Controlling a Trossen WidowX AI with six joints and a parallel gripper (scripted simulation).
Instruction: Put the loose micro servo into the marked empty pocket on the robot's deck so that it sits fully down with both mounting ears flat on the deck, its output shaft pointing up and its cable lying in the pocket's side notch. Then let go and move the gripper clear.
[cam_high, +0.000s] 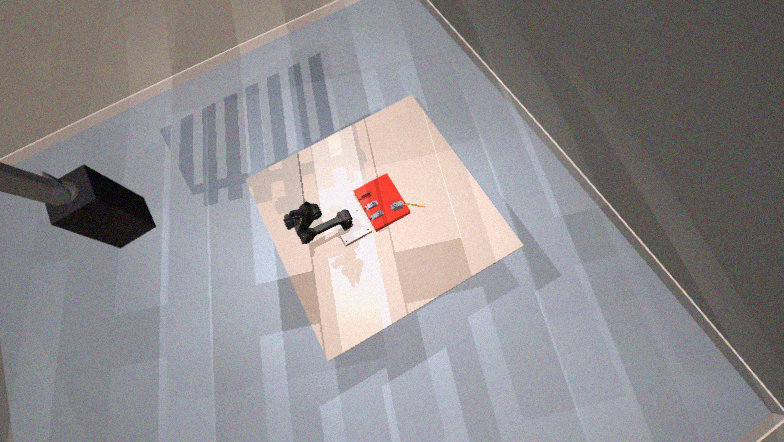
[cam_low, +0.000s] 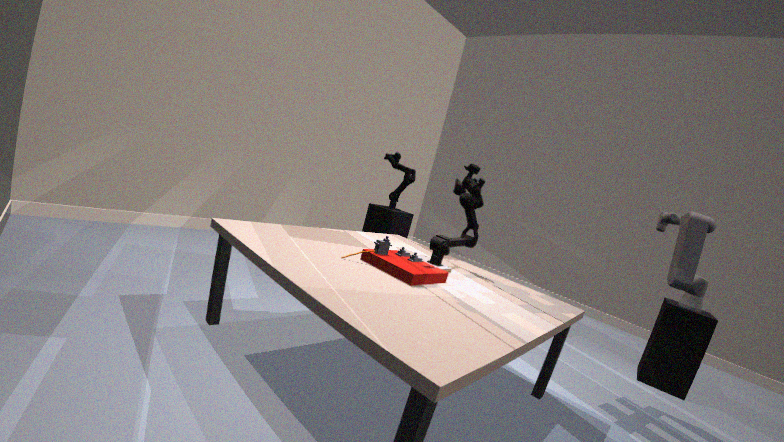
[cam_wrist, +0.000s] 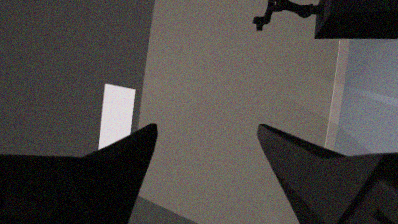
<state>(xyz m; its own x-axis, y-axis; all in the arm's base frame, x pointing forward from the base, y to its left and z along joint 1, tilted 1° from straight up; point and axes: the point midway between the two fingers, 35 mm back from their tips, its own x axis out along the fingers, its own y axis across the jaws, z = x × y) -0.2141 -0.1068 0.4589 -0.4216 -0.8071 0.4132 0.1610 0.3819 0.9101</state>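
My gripper tip is 530 mm short of the red deck, 120 mm to the right of it and 480 mm above it.
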